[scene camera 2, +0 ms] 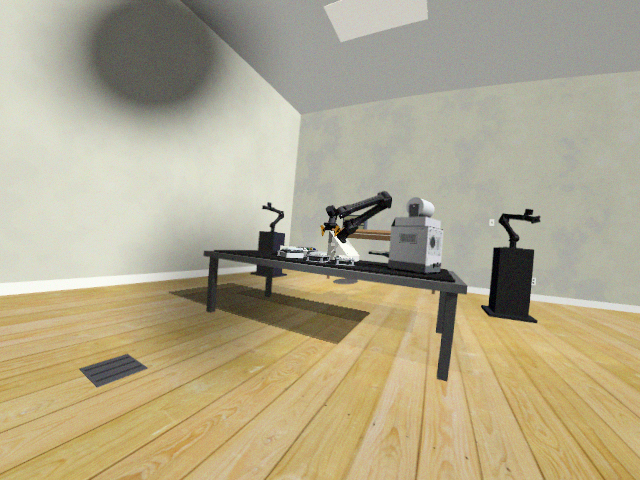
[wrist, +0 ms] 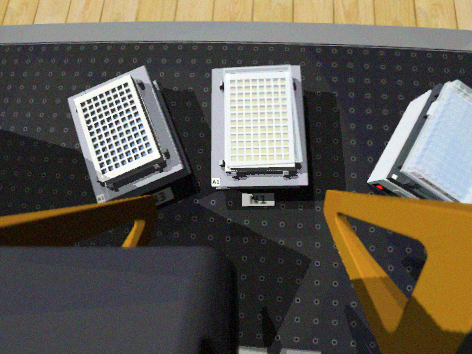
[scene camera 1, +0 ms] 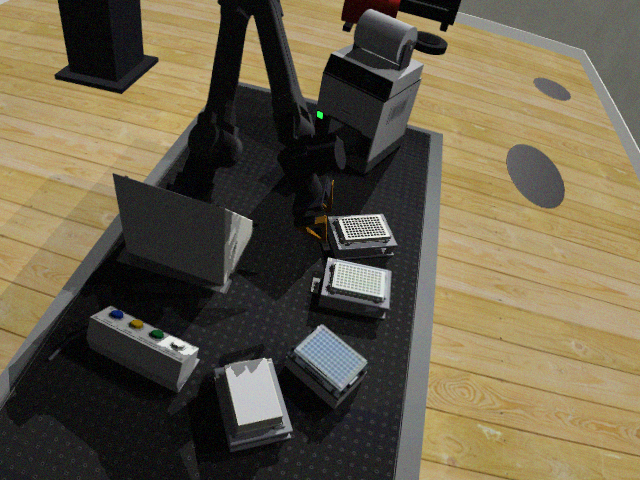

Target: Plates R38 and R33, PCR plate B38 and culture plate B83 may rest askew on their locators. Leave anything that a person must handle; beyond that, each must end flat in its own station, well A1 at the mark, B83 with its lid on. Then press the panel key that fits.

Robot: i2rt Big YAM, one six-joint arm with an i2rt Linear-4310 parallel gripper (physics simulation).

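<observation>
My gripper (scene camera 1: 328,222) (scene camera 2: 329,231) (wrist: 239,203) is open and empty, above the mat on the inner side of the stations. A white plate with dark wells (scene camera 1: 363,227) (wrist: 119,127) sits on the far station, A1 tag at its lower left in the wrist view. A pale-yellow-welled plate (scene camera 1: 357,280) (wrist: 259,120) under a clear lid sits on the station labelled N1; the lid looks slightly turned. A blue plate (scene camera 1: 329,357) (wrist: 447,142) lies on an angled station with a red light. A white-topped plate (scene camera 1: 254,395) is on the nearest station. Plate names are unreadable.
A key panel (scene camera 1: 135,356) has blue (scene camera 1: 116,314), yellow (scene camera 1: 136,323), green (scene camera 1: 157,334) and white (scene camera 1: 177,345) keys. A grey upright screen (scene camera 1: 173,232) (scene camera 2: 343,250) stands beside the arm. A boxy instrument (scene camera 1: 369,98) (scene camera 2: 416,245) stands at the table's far end.
</observation>
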